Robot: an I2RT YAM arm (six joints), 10 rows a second.
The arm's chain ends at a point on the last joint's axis. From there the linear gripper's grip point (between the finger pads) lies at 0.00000 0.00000 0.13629 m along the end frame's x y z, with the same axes.
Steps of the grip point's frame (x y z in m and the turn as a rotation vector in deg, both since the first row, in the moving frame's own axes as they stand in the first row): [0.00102 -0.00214 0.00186 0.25 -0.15 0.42]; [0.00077 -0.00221 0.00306 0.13 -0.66 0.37]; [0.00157 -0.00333 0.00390 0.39 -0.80 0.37]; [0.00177 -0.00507 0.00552 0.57 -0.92 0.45]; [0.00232 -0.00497 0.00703 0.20 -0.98 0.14]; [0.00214 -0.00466 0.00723 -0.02 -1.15 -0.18]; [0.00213 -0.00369 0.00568 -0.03 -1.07 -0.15]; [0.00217 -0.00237 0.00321 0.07 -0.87 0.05]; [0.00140 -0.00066 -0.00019 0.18 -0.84 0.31]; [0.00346 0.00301 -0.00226 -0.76 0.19 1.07]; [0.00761 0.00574 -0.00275 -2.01 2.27 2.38]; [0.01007 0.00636 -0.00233 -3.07 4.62 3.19]
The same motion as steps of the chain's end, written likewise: [0.00137 -0.00154 0.00186 0.25 -0.15 0.42]; [0.00234 -0.00190 0.00307 0.13 -0.66 0.37]; [0.00347 -0.00240 0.00392 0.39 -0.80 0.37]; [0.00395 -0.00371 0.00554 0.57 -0.92 0.45]; [0.00465 -0.00449 0.00705 0.20 -0.98 0.14]; [0.00488 -0.00471 0.00726 -0.02 -1.15 -0.18]; [0.00467 -0.00376 0.00570 -0.03 -1.07 -0.15]; [0.00424 -0.00220 0.00323 0.07 -0.87 0.05]; [0.00340 -0.00023 -0.00017 0.18 -0.84 0.31]; [0.00302 0.00120 -0.00225 -0.76 0.19 1.07]; [0.00231 0.00085 -0.00256 -2.01 2.27 2.38]; [-0.00069 -0.00123 -0.00169 -3.07 4.62 3.19]
